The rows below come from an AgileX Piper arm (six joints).
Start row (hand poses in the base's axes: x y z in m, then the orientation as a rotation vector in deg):
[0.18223, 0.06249, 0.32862, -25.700, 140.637, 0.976]
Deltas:
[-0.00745, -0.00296, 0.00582, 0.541, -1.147, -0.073]
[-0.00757, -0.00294, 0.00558, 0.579, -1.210, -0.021]
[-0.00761, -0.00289, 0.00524, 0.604, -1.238, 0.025]
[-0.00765, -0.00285, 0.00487, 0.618, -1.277, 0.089]
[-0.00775, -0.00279, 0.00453, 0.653, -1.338, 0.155]
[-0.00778, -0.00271, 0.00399, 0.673, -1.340, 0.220]
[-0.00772, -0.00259, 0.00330, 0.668, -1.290, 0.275]
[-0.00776, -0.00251, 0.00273, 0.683, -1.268, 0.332]
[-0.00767, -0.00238, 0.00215, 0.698, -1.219, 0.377]
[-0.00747, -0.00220, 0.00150, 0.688, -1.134, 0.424]
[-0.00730, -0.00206, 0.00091, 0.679, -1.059, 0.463]
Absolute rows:
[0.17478, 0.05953, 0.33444, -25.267, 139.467, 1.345]
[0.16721, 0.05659, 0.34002, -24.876, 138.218, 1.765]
[0.15960, 0.05370, 0.34526, -24.528, 136.928, 2.224]
[0.15195, 0.05085, 0.35013, -24.248, 135.583, 2.715]
[0.14420, 0.04806, 0.35466, -24.025, 134.159, 3.258]
[0.13642, 0.04535, 0.35865, -23.867, 132.717, 3.848]
[0.12870, 0.04276, 0.36195, -23.777, 131.312, 4.464]
[0.12094, 0.04025, 0.36468, -23.743, 129.914, 5.123]
[0.11327, 0.03787, 0.36683, -23.752, 128.551, 5.826]
[0.10580, 0.03567, 0.36833, -23.819, 127.262, 6.555]
[0.09850, 0.03361, 0.36924, -23.933, 126.038, 7.305]

